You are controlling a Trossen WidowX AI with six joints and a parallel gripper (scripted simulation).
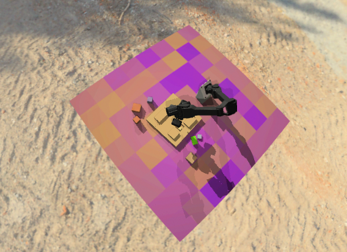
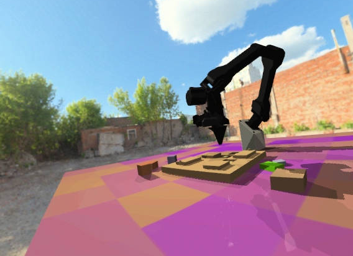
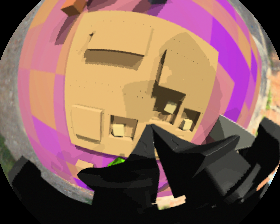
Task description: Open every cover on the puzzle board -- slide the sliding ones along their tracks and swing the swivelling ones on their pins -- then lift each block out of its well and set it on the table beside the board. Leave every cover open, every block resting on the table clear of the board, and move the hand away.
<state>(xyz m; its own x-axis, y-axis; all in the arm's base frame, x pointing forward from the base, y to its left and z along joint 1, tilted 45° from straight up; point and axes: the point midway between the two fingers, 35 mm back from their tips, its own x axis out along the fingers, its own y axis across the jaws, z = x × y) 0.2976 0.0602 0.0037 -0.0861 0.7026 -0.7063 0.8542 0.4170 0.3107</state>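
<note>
Right now my gripper tip is 60 mm above the tan puzzle board, 20 mm to the left of it and 10 mm short of it. Also, from my gripper tip: green block: 190 mm to the left, 70 mm below; greyish-purple block: 250 mm to the right, 80 mm ahead, 60 mm below; tan block: 280 mm to the left, 90 mm ahead, 60 mm below.
</note>
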